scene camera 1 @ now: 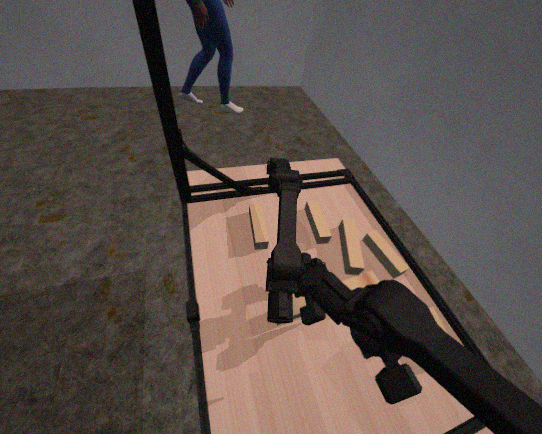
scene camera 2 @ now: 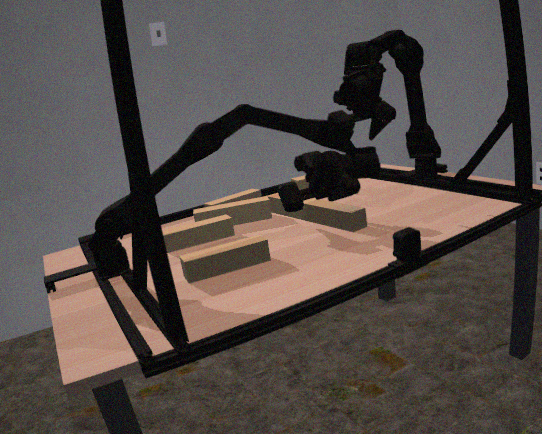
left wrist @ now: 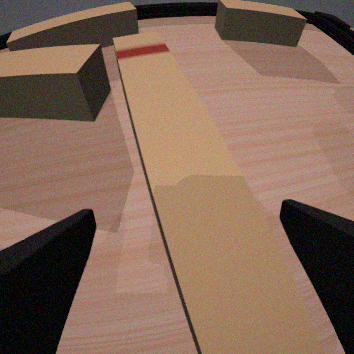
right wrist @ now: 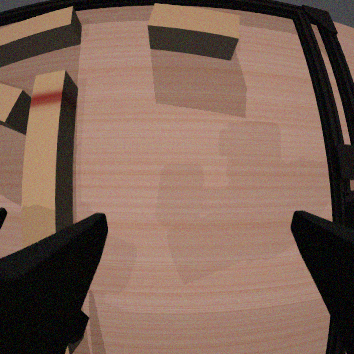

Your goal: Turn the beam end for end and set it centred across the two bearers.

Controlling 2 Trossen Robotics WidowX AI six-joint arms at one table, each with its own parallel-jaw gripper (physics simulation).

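Observation:
The long pale beam lies flat on the table, with a red band near its far end in both wrist views. Several shorter pale blocks lie apart; which two are bearers I cannot tell. Two, the left block and its neighbour, lie roughly parallel. My left gripper is open above the beam, one finger on each side. My right gripper is open and empty, higher, over the table beside the beam. Arms hide part of the beam in scene camera 1.
A block lies near the beam's banded end, with an angled block beyond. Another block lies on the banded end's other side. A black frame borders the table.

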